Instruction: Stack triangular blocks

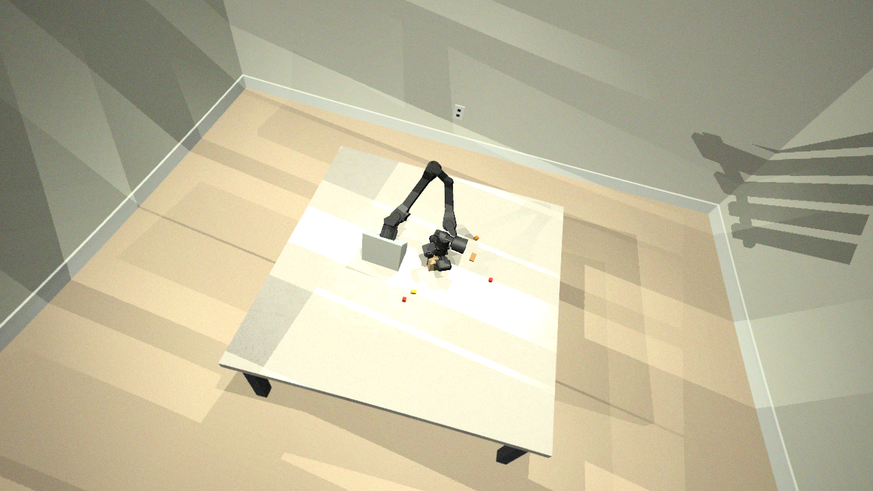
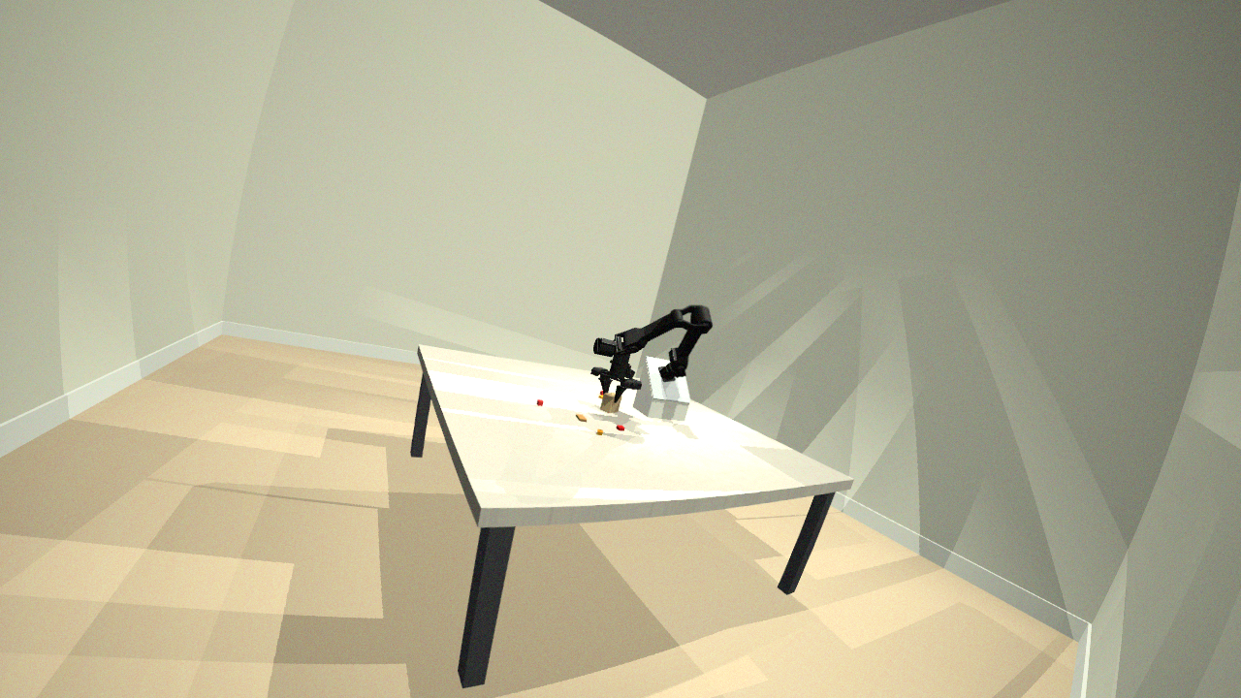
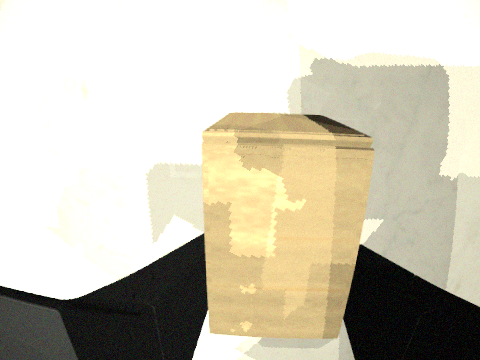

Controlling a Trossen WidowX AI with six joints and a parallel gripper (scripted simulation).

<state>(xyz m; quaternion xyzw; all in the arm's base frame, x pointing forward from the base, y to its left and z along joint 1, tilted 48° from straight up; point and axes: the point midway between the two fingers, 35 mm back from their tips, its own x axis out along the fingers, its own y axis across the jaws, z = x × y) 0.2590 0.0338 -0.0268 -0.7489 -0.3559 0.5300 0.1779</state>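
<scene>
Right now my gripper tip is 10 mm below the triangular block and 10 mm short of it.
</scene>
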